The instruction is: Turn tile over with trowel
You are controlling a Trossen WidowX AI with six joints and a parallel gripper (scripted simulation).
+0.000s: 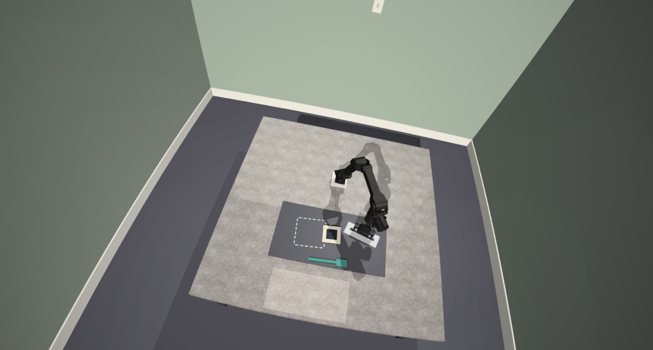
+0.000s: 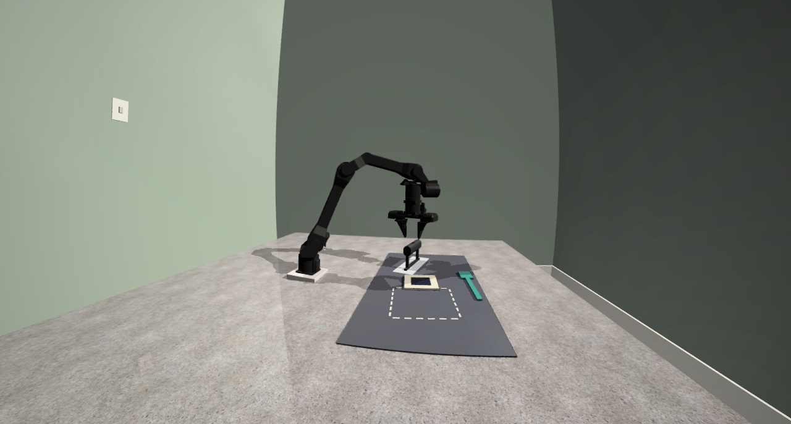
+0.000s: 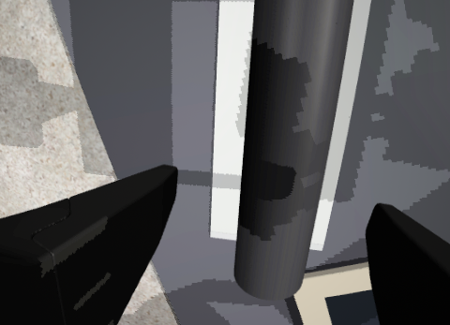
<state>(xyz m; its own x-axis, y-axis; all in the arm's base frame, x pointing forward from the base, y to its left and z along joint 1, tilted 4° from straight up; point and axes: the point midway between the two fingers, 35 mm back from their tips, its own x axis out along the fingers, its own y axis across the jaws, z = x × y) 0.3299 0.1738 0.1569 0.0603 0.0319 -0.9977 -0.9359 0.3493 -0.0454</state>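
My gripper tip is 70 mm above the white trowel and 20 mm to the left of it. Round my gripper tip: dark mat 170 mm to the right, 130 mm below, 60 mm ahead; then teal trowel 200 mm ahead, 140 mm to the right, 100 mm below; then beige tile 170 mm to the right, 100 mm below, 40 mm ahead.
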